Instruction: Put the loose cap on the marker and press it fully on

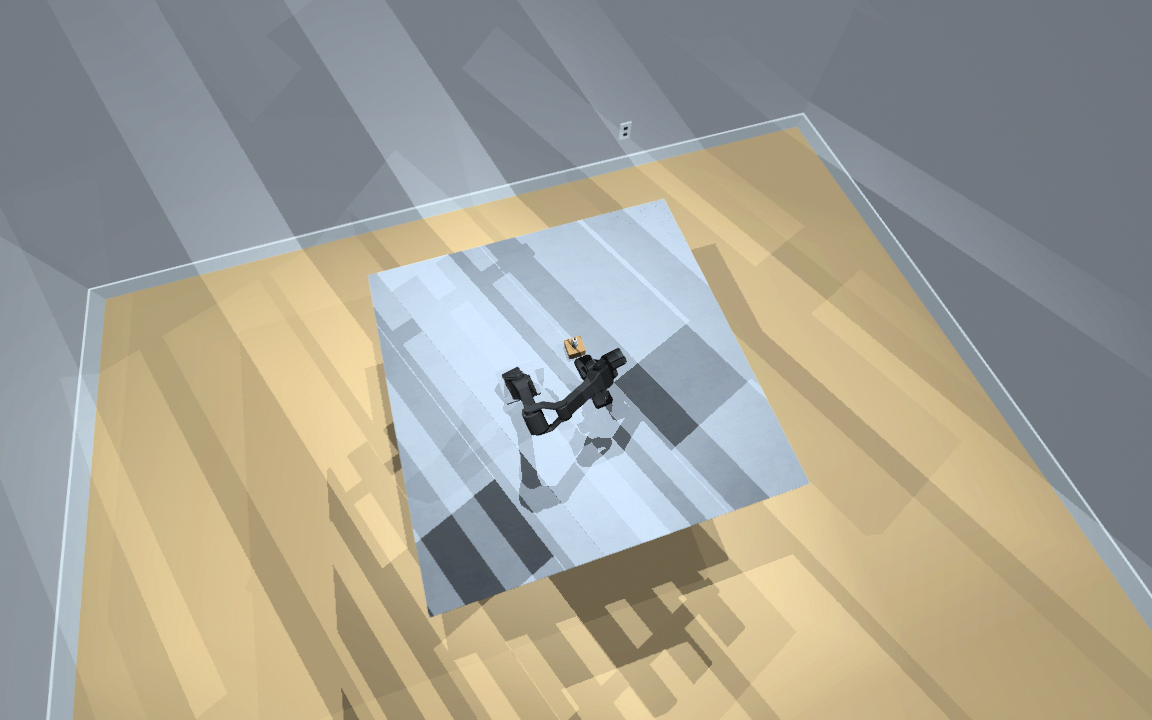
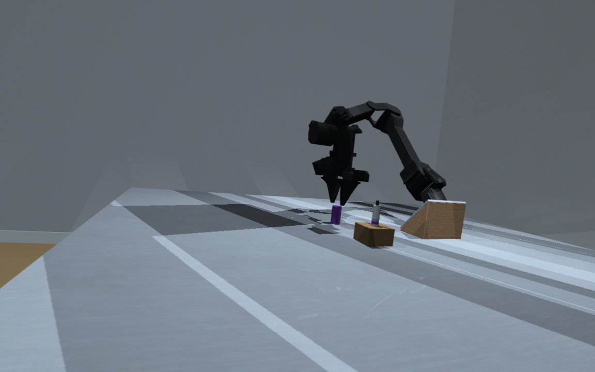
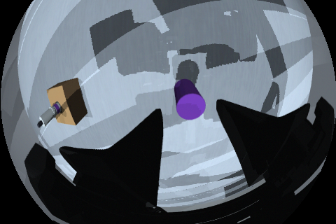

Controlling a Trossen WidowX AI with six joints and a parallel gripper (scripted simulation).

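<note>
My gripper tip is 3 cm above the purple cap. Round my gripper tip: brown holder block (3 cm ahead, 19 cm to the left, 4 cm below).
</note>
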